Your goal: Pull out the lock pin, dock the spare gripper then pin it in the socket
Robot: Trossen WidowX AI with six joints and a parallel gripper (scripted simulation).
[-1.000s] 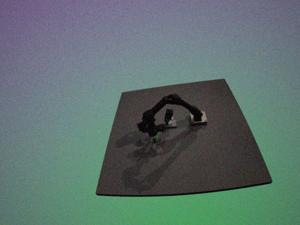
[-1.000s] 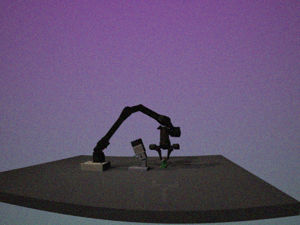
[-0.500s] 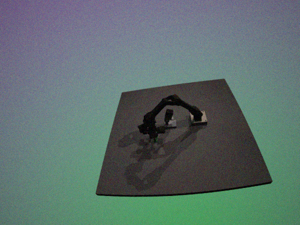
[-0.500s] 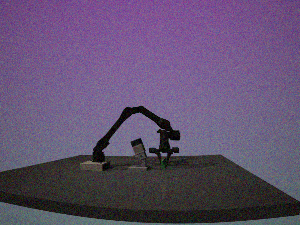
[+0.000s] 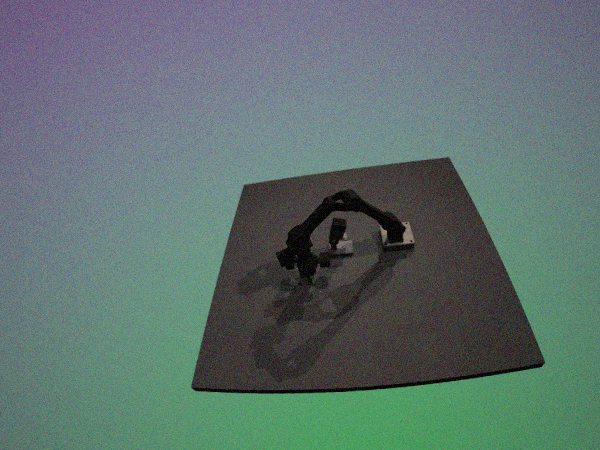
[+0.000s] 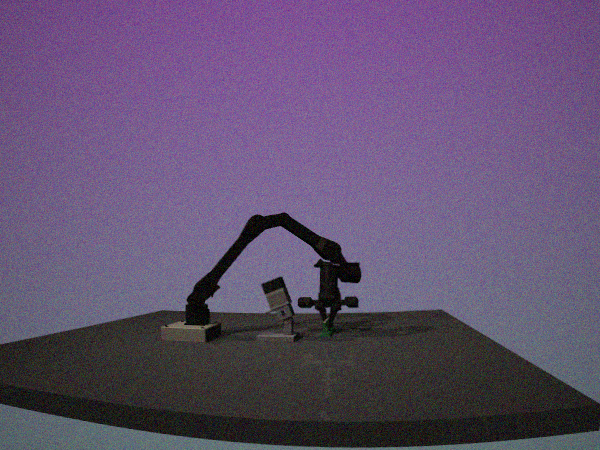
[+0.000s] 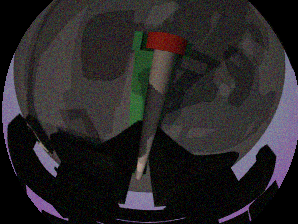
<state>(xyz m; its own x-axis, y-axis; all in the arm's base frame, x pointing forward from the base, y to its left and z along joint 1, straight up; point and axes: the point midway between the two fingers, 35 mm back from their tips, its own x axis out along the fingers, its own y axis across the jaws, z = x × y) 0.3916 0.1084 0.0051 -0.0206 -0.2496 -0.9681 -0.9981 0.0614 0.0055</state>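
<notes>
My gripper tip is now 10 mm to the right of the green cradle and 10 mm below it. Round my gripper tip: mount (130 mm behind, 100 mm to the right, 40 mm above); spare gripper (130 mm behind, 110 mm to the right, 110 mm above).
</notes>
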